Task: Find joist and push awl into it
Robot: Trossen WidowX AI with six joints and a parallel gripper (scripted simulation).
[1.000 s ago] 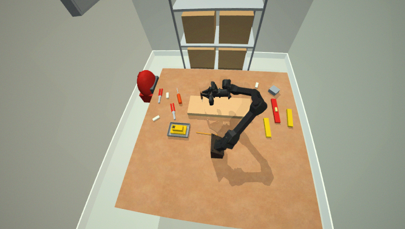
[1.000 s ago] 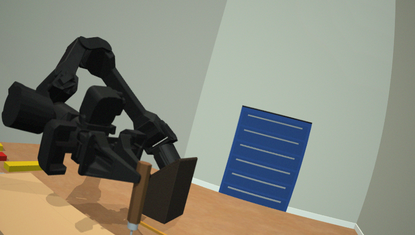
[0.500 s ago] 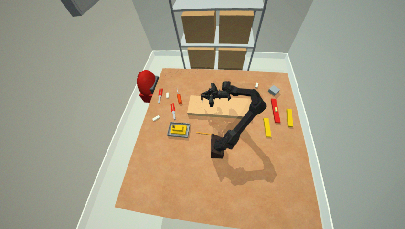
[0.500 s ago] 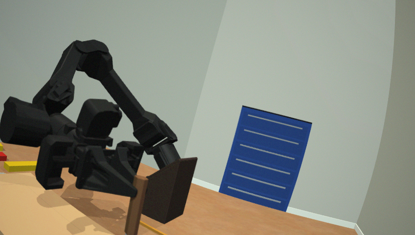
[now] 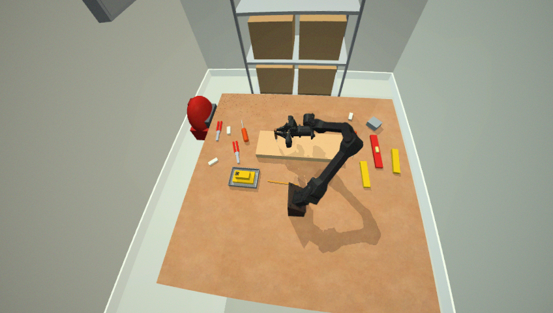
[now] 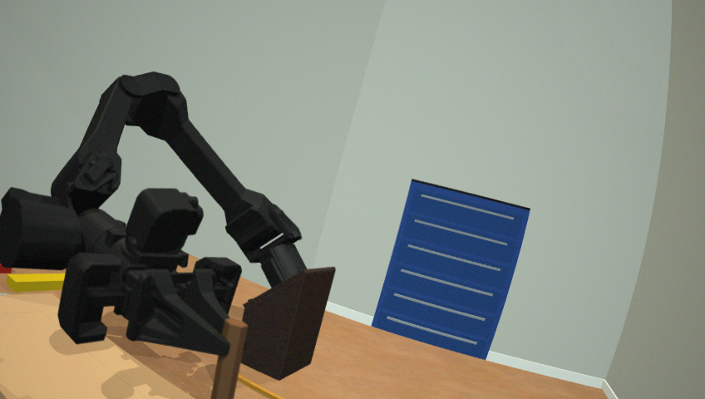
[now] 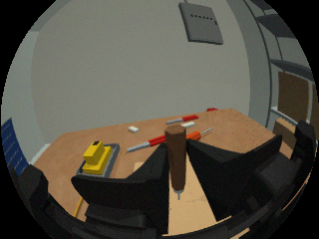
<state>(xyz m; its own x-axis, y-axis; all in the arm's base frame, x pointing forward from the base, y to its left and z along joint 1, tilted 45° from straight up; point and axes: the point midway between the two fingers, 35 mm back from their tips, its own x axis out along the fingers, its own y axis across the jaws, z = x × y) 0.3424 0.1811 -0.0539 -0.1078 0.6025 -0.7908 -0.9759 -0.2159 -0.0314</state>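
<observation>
The awl lies 6 cm below my gripper tip. Also, from my gripper tip: red level 9 cm ahead, 61 cm to the right, 15 cm below; then yellow stud finder 25 cm behind, 15 cm to the left, 11 cm below; then grey tray 25 cm behind, 13 cm to the left, 15 cm below.
</observation>
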